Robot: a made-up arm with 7 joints. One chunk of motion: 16 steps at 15 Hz.
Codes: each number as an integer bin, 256 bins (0 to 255) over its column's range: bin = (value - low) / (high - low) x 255, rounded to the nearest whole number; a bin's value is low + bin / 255 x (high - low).
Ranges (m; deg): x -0.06..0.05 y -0.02..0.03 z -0.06..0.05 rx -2..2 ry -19..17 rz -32..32
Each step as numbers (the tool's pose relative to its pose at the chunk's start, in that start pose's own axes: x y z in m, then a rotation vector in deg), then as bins.
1 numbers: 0.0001 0.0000 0.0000 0.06 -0.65 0.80
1 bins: 139 102 139 131 130 131
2 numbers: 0.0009 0.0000 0.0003 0.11 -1.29 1.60
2 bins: 141 102 140 135 125 134
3 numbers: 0.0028 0.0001 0.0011 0.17 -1.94 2.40
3 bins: 146 103 142 138 121 137
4 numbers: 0.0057 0.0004 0.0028 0.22 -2.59 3.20
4 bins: 152 104 146 142 116 140
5 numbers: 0.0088 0.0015 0.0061 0.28 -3.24 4.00
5 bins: 159 110 153 145 112 143
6 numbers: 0.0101 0.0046 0.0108 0.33 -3.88 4.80
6 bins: 163 125 164 149 107 147
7 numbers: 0.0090 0.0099 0.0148 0.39 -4.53 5.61
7 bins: 160 152 173 152 102 150
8 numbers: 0.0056 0.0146 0.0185 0.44 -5.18 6.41
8 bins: 152 176 182 156 98 153
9 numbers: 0.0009 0.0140 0.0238 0.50 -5.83 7.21
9 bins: 141 173 194 159 93 156
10 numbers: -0.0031 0.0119 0.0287 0.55 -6.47 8.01
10 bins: 132 163 206 163 89 159
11 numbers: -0.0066 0.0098 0.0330 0.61 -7.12 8.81
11 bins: 124 152 216 166 84 163
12 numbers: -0.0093 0.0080 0.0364 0.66 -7.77 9.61
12 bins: 118 143 223 170 80 166
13 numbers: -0.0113 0.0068 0.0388 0.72 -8.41 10.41
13 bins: 113 137 229 173 75 169
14 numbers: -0.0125 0.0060 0.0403 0.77 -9.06 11.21
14 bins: 110 133 233 177 70 172
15 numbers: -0.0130 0.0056 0.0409 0.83 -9.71 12.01
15 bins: 109 131 234 180 66 175
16 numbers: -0.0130 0.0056 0.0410 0.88 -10.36 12.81
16 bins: 109 131 234 184 61 179
